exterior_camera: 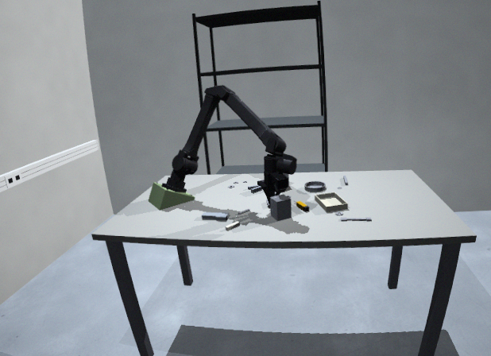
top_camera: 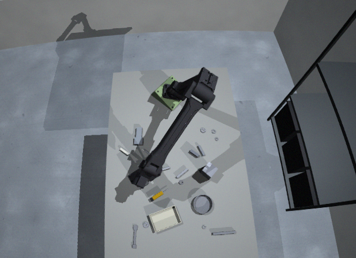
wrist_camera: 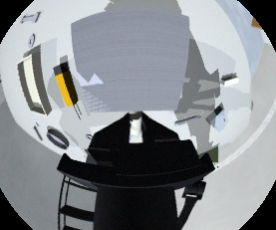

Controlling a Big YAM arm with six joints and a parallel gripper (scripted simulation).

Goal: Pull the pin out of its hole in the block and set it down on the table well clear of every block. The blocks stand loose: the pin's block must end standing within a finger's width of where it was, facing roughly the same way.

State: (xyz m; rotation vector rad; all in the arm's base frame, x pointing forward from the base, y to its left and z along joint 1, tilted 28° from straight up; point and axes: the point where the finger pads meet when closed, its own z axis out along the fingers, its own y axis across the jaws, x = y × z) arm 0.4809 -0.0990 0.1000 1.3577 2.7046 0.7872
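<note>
My hand is 2 cm to the left of the pale pin, 2 cm short of it and 1 cm below it. Also, from my hand: white bar (18 cm to the right, 11 cm behind, 3 cm below); grey block (5 cm to the right, 5 cm ahead, 1 cm above); shallow cream tray (23 cm ahead, 9 cm to the left, 3 cm below).
</note>
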